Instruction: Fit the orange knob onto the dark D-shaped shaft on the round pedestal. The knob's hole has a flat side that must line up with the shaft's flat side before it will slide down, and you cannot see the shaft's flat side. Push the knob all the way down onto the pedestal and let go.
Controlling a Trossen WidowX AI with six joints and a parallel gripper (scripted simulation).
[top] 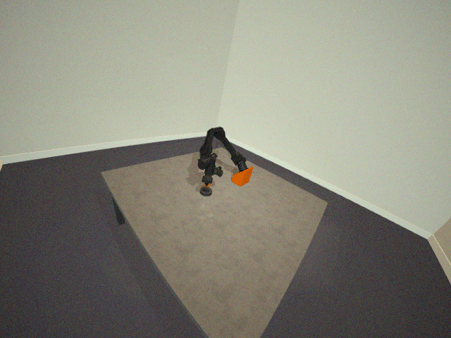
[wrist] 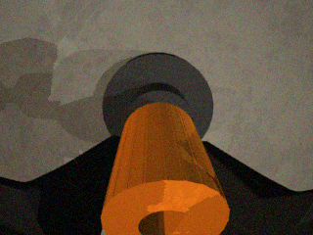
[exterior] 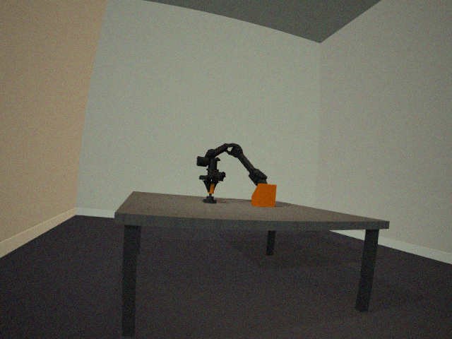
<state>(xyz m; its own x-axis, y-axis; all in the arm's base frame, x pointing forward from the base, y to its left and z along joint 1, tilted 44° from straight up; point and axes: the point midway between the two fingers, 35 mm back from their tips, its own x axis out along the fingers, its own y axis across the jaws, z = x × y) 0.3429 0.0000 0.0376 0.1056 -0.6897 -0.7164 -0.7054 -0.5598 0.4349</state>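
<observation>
My gripper tip is now 2 cm below the orange knob. Round my gripper tip: pedestal: 4 cm below.
</observation>
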